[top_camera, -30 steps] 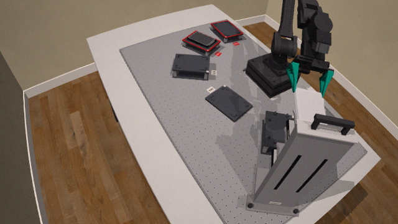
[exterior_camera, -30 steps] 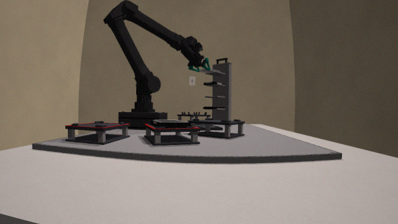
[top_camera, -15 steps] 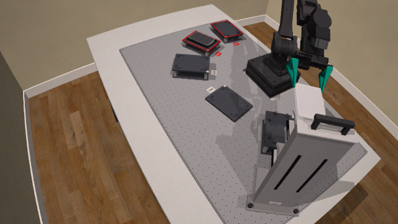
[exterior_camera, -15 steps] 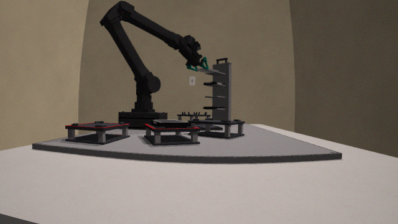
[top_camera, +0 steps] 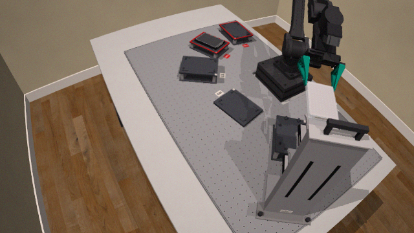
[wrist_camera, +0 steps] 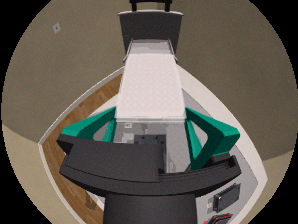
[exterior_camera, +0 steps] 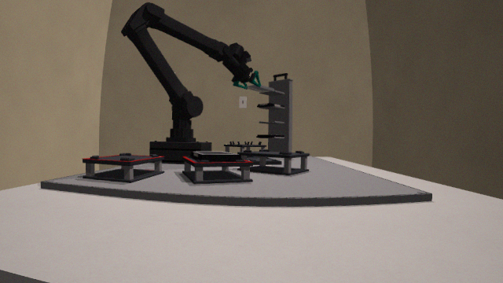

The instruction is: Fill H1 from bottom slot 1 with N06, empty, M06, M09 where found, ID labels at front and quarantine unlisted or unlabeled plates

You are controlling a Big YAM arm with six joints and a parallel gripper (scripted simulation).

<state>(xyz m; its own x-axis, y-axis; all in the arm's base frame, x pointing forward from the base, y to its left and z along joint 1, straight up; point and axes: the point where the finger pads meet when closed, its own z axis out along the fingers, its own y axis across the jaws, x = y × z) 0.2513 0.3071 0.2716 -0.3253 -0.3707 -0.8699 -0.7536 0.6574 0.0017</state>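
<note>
The white plate is 40 mm ahead of my hand and 40 mm to the left of it. Round my hand: H1 deck label: 10 mm behind, 130 mm to the left, 340 mm below; then plate hotel H1: 150 mm ahead, 170 mm to the left, 140 mm below; then red-rimmed quarantine nest: 260 mm behind, 720 mm to the right, 310 mm below.
</note>
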